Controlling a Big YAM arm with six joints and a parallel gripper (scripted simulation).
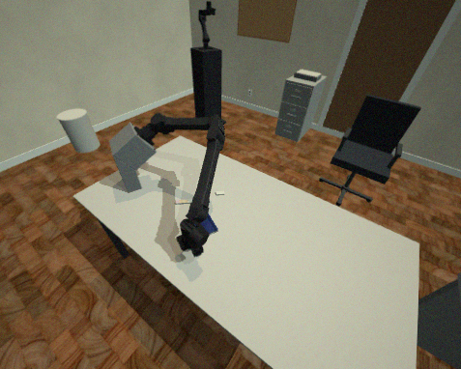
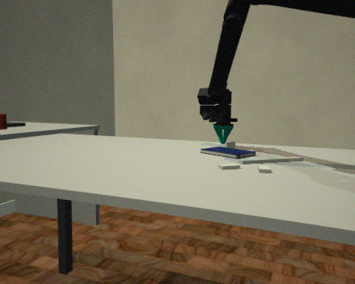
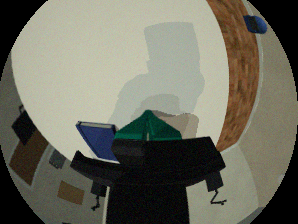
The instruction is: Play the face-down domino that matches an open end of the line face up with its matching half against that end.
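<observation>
Right now the white domino is 4 cm behind my hand and 1 cm below it. Also, from my hand: book: 10 cm behind, 13 cm to the left, 2 cm below.
</observation>
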